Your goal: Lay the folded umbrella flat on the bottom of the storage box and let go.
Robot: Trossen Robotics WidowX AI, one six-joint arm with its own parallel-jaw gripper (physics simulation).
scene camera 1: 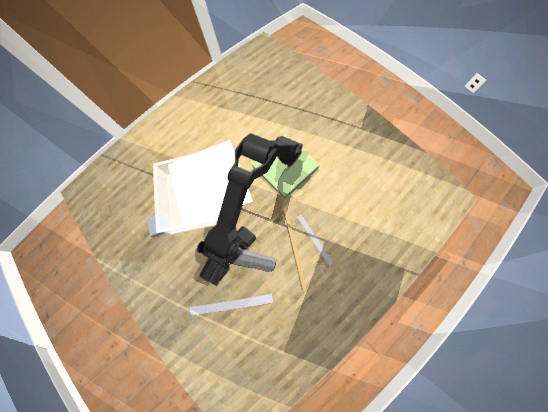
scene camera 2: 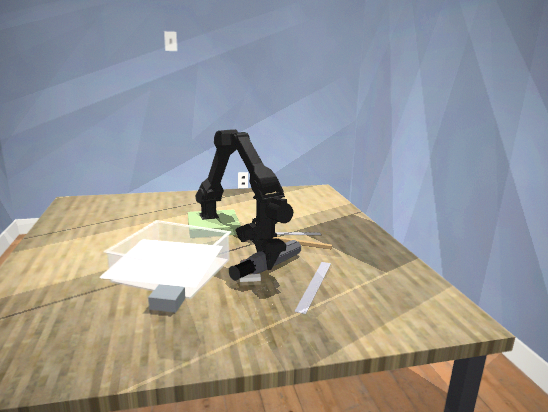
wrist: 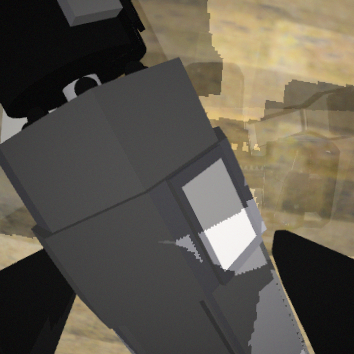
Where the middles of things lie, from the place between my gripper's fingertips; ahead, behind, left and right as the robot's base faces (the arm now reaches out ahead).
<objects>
Right now the storage box (scene camera 2: 163,252) is 7 cm behind my hand, 27 cm to the right of it and 4 cm above it.
</objects>
